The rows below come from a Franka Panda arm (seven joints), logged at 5 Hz.
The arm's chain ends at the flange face. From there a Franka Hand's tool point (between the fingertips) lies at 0.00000 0.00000 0.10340 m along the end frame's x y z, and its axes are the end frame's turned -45 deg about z.
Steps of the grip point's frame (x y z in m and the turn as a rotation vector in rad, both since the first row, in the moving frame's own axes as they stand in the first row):
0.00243 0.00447 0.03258 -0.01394 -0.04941 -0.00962
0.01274 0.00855 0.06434 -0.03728 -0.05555 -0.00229
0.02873 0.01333 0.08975 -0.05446 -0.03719 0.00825
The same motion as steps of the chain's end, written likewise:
0.00745 -0.00320 0.03272 -0.04480 -0.02508 -0.00962
0.01638 -0.00975 0.06457 -0.06564 -0.01292 -0.00229
0.02851 -0.01759 0.08997 -0.06481 0.01221 0.00825

